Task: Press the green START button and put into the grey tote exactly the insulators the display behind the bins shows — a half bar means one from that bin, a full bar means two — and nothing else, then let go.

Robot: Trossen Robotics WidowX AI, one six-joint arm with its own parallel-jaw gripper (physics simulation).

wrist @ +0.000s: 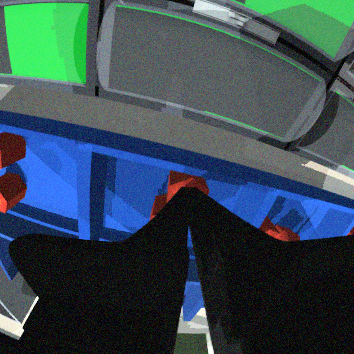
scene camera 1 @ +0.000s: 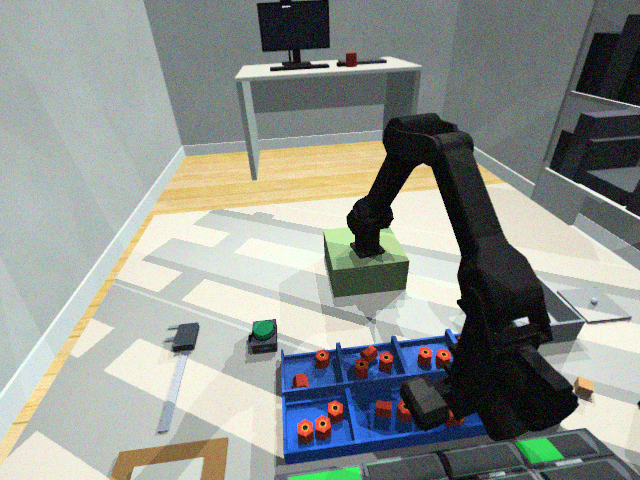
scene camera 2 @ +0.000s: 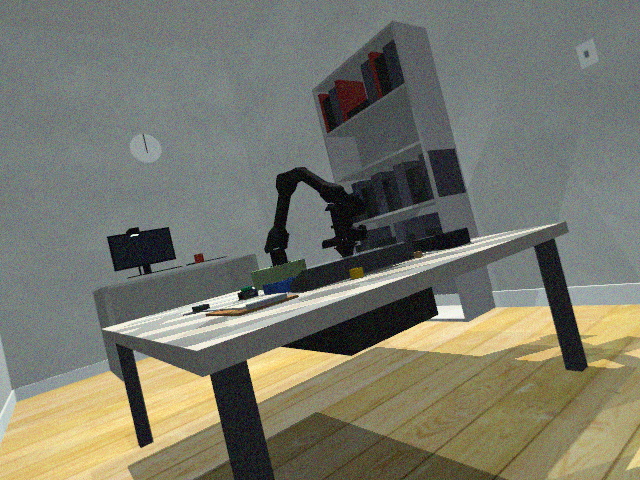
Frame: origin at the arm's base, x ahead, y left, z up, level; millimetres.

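Where they show: gripper, between the fingertips: (wrist: 187, 194) (scene camera 1: 456, 417); arm's base, origin of its link: (scene camera 1: 367, 248) (scene camera 2: 280, 264).
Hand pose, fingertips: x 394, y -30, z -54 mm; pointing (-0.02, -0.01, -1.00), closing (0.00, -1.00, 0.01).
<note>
Things, the pixels of their top centre, and the offset from my fingertips. "spot": a spot on its surface instead.
- green START button, centre of its top: (scene camera 1: 262, 326) (scene camera 2: 246, 286) 277 mm back, 249 mm right, 11 mm up
- insulator, centre of its top: (wrist: 187, 197) (scene camera 1: 455, 415) 2 mm back, 0 mm left, 0 mm up
- grey tote, centre of its top: (scene camera 1: 528, 297) (scene camera 2: 361, 252) 149 mm back, 278 mm left, 24 mm up
- caliper, centre of its top: (scene camera 1: 169, 364) (scene camera 2: 203, 306) 266 mm back, 431 mm right, 10 mm down
- brown frame, a spot on its surface: (scene camera 1: 170, 450) spot: 111 mm back, 427 mm right, 24 mm down
- yellow block, centre of its top: (scene camera 2: 355, 268) 161 mm ahead, 179 mm right, 2 mm down
- pale plate, centre of its top: (scene camera 1: 593, 302) 122 mm back, 445 mm left, 22 mm down
The green START button (scene camera 1: 263, 329) (scene camera 2: 246, 289) stands left of the blue bins (scene camera 1: 320, 452) (scene camera 2: 279, 285). The bins hold orange-red insulators with dark centres, such as one (scene camera 1: 335, 409) in the near left bin. The display's cells behind the bins show a green bar (scene camera 1: 325, 473) (wrist: 47, 42) at one end and another green bar (scene camera 1: 540, 449) (wrist: 305, 25) farther right. My gripper (scene camera 2: 346, 253) (wrist: 187, 194) is shut and empty, pointing down over the near right bin. Its tips overlap an insulator (wrist: 186, 181) in the wrist view. The grey tote (scene camera 1: 566, 333) is partly hidden behind the arm.
A caliper (scene camera 1: 186, 336) and a brown frame (scene camera 1: 170, 450) lie at the left. A green block (scene camera 1: 368, 280) stands at the arm's base. A small wooden block (scene camera 1: 584, 386) (scene camera 2: 417, 254) lies at the right. A yellow block (scene camera 2: 356, 272) stands behind the display. A pale plate (scene camera 1: 610, 311) lies beside the tote.
</note>
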